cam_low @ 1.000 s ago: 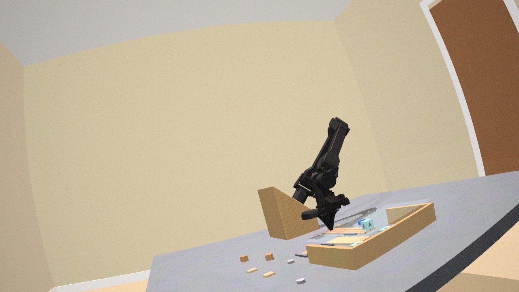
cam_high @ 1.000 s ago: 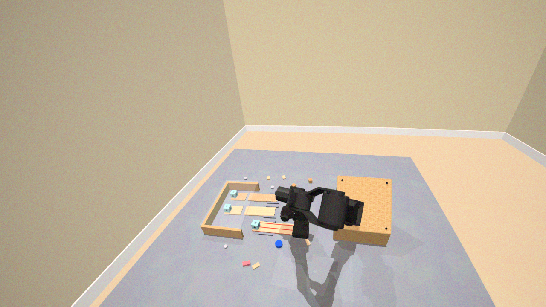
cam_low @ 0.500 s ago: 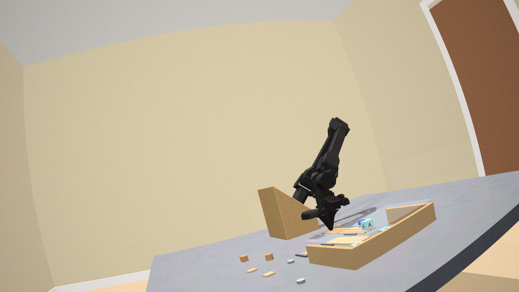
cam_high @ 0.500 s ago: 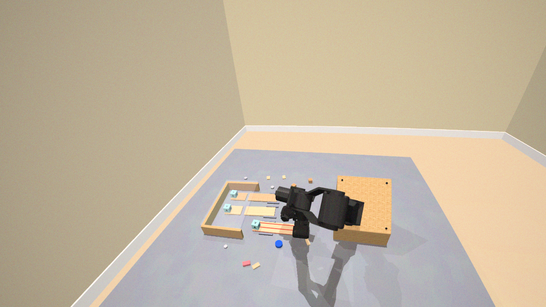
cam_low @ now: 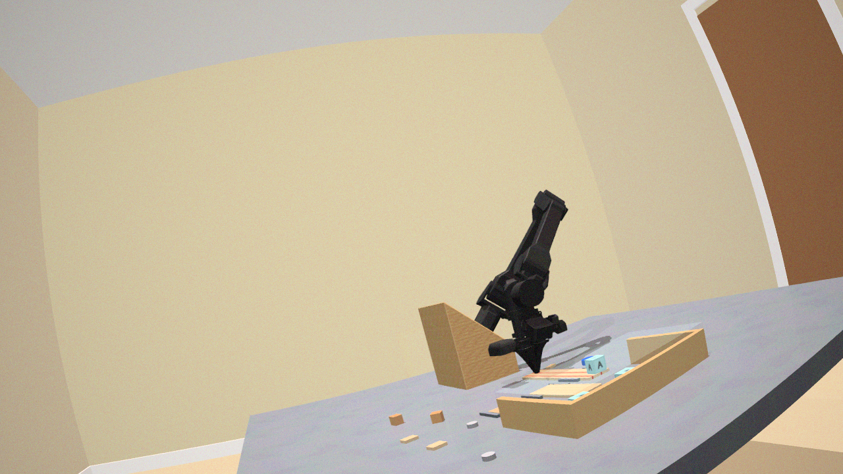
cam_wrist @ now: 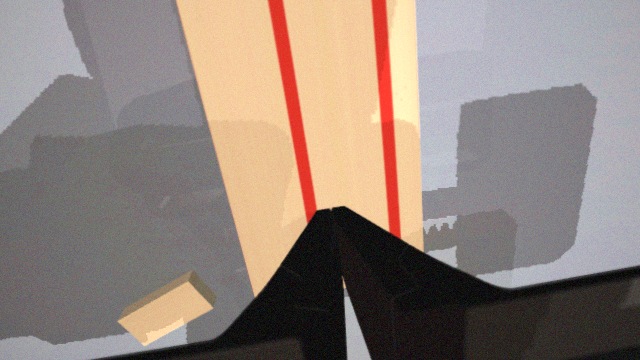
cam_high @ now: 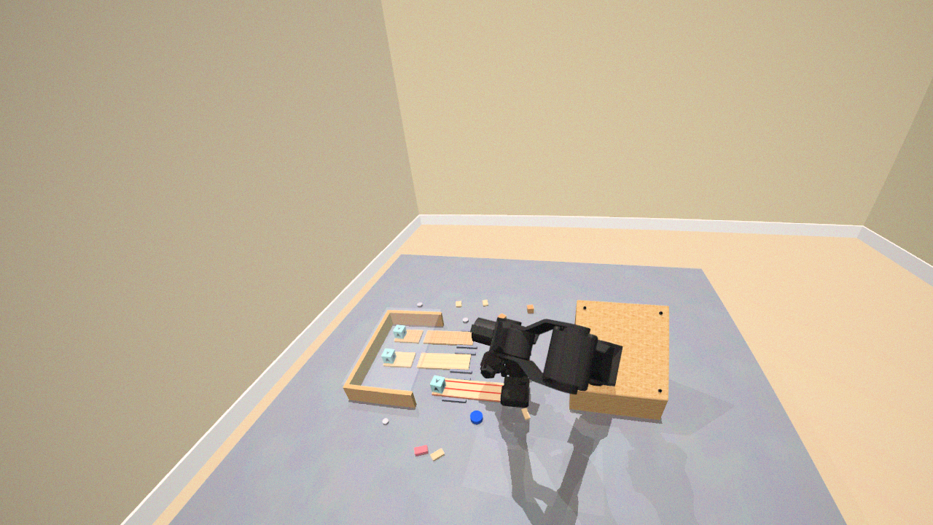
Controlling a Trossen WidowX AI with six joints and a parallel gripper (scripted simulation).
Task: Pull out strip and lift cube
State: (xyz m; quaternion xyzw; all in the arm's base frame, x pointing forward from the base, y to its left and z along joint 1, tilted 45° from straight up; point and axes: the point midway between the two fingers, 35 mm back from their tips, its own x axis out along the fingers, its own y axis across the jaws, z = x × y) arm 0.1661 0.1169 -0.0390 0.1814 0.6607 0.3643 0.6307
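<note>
The strip is 10 cm ahead of my gripper tip and 2 cm to the left of it. Also, from my gripper tip: blue disc (10 cm to the left, 7 cm ahead).
</note>
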